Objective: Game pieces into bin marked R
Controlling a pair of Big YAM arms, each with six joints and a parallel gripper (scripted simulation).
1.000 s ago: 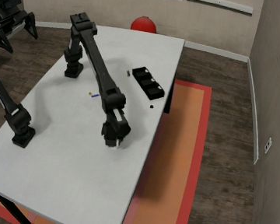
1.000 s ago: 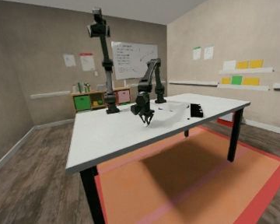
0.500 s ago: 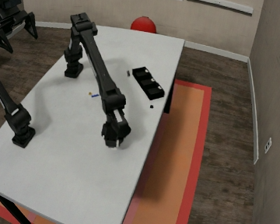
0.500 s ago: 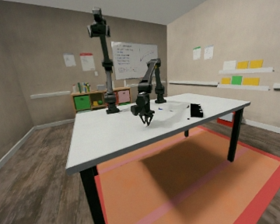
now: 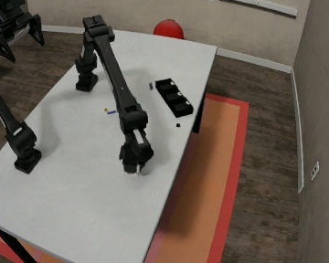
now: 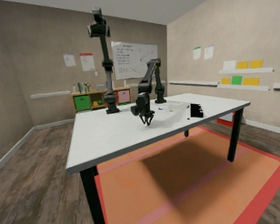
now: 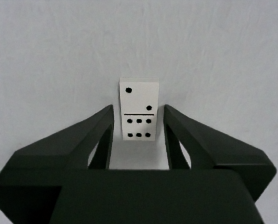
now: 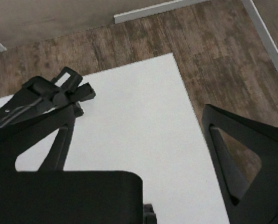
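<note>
Now: left hand 1 cm above the white domino. The rest, counted from my left hand: blue piece: 22 cm behind, 28 cm to the left, 1 cm below; then yellow piece: 25 cm behind, 29 cm to the left, 1 cm below; then black piece: 9 cm ahead, 30 cm to the left, 1 cm below.
</note>
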